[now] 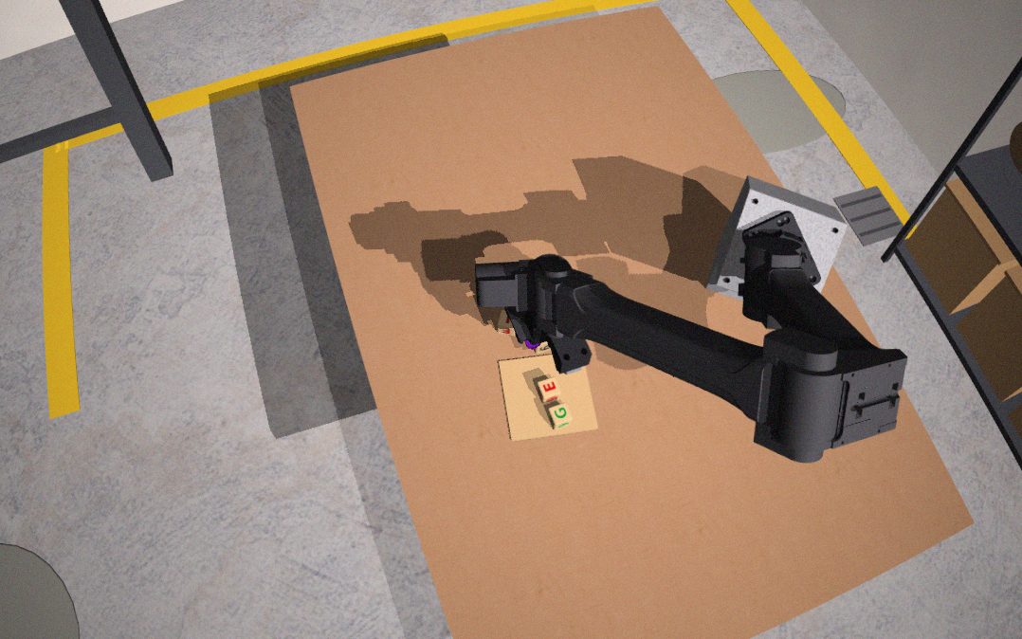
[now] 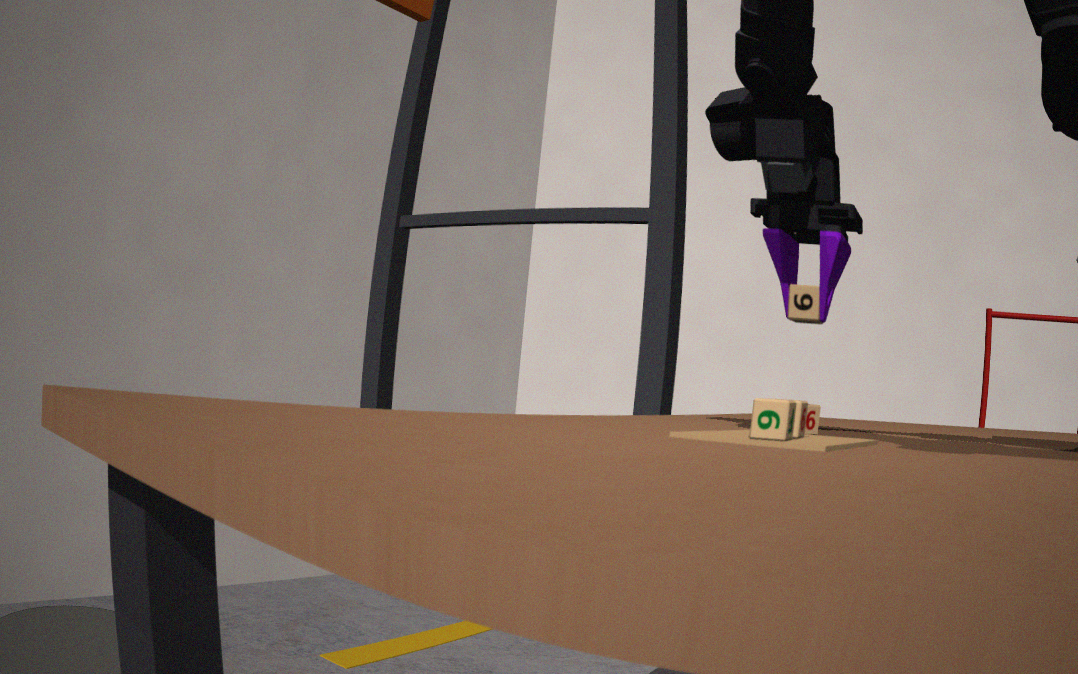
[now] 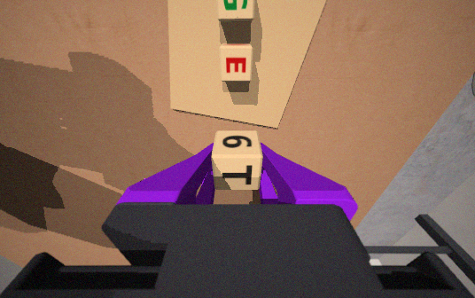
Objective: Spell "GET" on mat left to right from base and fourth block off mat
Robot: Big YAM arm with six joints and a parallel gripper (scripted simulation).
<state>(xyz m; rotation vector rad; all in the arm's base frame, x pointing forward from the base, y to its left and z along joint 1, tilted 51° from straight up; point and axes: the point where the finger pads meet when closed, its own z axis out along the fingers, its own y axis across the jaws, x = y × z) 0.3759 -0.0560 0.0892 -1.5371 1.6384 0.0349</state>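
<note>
The E block is 9 cm below my hand, 5 cm to the left of it and 1 cm behind it. Round my hand: G block: 9 cm to the left, 9 cm below, 2 cm behind; then square mat: 11 cm below, 5 cm to the left, 1 cm behind.
</note>
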